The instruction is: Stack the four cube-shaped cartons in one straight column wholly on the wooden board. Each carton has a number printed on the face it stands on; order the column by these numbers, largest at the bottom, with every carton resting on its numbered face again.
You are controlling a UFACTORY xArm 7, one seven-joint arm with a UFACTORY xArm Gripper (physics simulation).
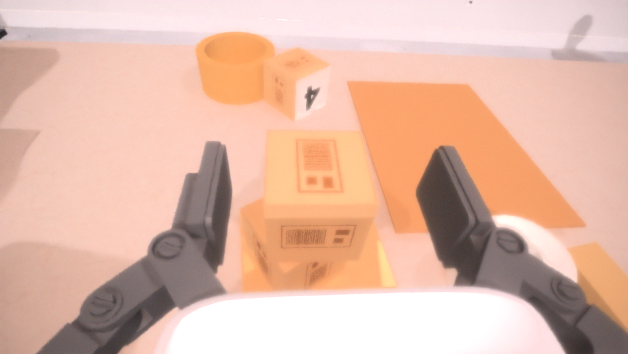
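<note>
My gripper is open, its fingers wide apart on either side of an upper carton with gaps at both sides. This yellow-orange carton has barcode labels on its top and near faces and rests on a lower carton turned at an angle, mostly hidden below it. A flat yellow-orange surface shows beneath them; I cannot tell if it is the wooden board. Another carton lies at the back with a black 4 on its white side face. A fourth carton cannot be made out for certain.
An orange round container stands against the left of the carton marked 4. A flat orange rectangle lies to the right. A white round object is partly behind the right finger. A yellow block-like thing shows at the right edge.
</note>
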